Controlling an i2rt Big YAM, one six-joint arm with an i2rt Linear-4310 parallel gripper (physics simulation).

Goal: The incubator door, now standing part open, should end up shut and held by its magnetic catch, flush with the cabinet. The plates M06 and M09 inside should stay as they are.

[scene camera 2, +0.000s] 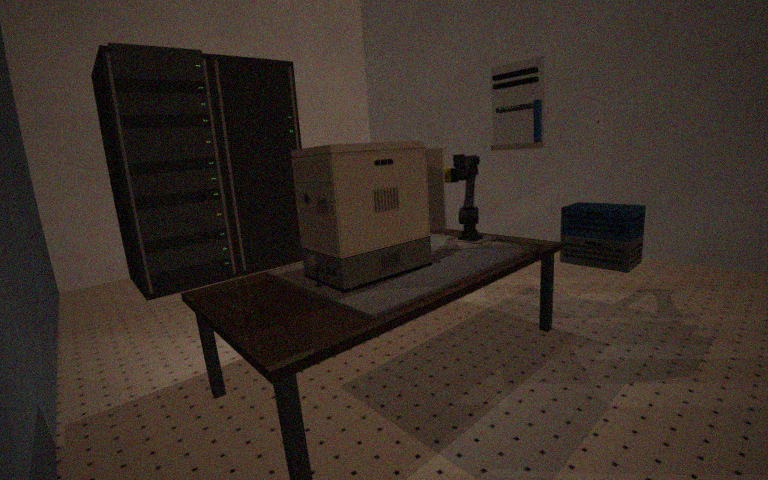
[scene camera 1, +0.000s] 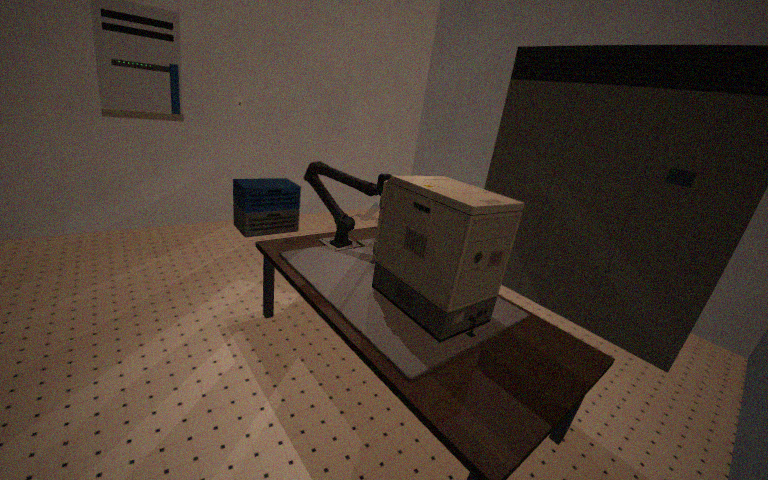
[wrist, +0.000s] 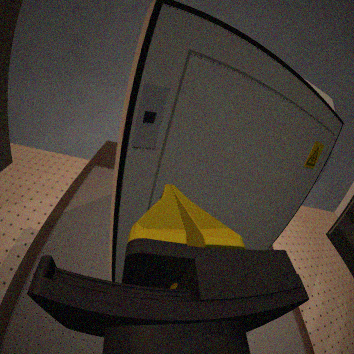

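Seen in the pictures: gripper, fingertip midpoint: (scene camera 2: 437, 175) (wrist: 167, 190); arm's base at its link origin: (scene camera 2: 470, 238) (scene camera 1: 341, 243).
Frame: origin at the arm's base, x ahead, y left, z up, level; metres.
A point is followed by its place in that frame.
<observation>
The incubator door (scene camera 2: 436, 189) @(z 0.330, x 0.434, y 0.062 m) (wrist: 240, 135) @(z 0.442, x 0.425, y 0.004 m) stands open, out from the front of the cream cabinet (scene camera 1: 424, 243) @(z 0.345, x 0.769, y -0.277 m) (scene camera 2: 382, 198) @(z 0.334, x 0.800, y 0.044 m). In the wrist view its grey outer face has a black border, a small panel at the left and a yellow label at the right. A pale bit of the cabinet (wrist: 322, 95) shows behind its upper right edge. My gripper (scene camera 2: 446, 174) @(z 0.391, x 0.411, y 0.054 m) (wrist: 167, 190) @(z 0.391, x 0.411, y 0.054 m) is shut and empty. Its yellow fingertips point at the lower left part of the door's face; whether they touch it I cannot tell. Plates M06 and M09 and the catch are hidden.
The cabinet stands on a grey mat (scene camera 1: 328, 283) @(z 0.001, x 0.352, y -0.381 m) (scene camera 2: 373, 305) @(z 0.001, x 1.048, y 0.181 m) on the brown table (scene camera 1: 498, 435) @(z -0.012, x 1.298, y -0.519 m) (scene camera 2: 243, 316) @(z -0.012, x 1.339, y -0.172 m). The arm's base is at the table's far end. Blue and grey crates (scene camera 1: 266, 206) (scene camera 2: 602, 234) stand beyond that end. Dark server racks (scene camera 2: 212, 141) stand behind the table.
</observation>
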